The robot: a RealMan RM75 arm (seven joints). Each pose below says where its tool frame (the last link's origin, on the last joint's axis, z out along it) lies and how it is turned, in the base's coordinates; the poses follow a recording.
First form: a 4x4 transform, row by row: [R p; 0 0 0 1], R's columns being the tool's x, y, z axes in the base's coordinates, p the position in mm. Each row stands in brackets.
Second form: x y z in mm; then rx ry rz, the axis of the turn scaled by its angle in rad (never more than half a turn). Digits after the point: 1 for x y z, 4 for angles.
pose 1, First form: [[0.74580, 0.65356, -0.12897, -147.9], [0.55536, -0.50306, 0.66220, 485.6], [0.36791, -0.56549, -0.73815, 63.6], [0, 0, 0, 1]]
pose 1, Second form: -147.9, 485.6, 63.6, -2.2328, -0.9037, -0.1786
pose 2, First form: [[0.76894, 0.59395, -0.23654, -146.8], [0.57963, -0.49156, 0.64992, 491.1], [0.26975, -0.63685, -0.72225, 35.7], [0, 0, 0, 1]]
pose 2, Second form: -146.8, 491.1, 35.7, -2.2129, -0.8707, -0.0246
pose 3, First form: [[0.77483, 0.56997, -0.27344, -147.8], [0.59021, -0.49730, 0.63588, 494.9], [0.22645, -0.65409, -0.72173, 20.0], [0, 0, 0, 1]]
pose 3, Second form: -147.8, 494.9, 20.0, -2.2167, -0.8590, 0.0348
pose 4, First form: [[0.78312, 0.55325, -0.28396, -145.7], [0.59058, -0.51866, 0.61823, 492.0], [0.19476, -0.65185, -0.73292, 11.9], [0, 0, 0, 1]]
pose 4, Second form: -145.7, 492.0, 11.9, -2.2405, -0.8445, 0.0659
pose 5, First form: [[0.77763, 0.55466, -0.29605, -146.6], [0.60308, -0.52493, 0.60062, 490.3], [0.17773, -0.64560, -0.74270, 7.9], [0, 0, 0, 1]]
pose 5, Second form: -146.6, 490.3, 7.9, -2.2525, -0.8563, 0.0875
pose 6, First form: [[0.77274, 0.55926, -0.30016, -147.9], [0.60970, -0.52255, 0.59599, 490.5], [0.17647, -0.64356, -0.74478, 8.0], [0, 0, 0, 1]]
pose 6, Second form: -147.9, 490.5, 8.0, -2.2523, -0.8660, 0.0916
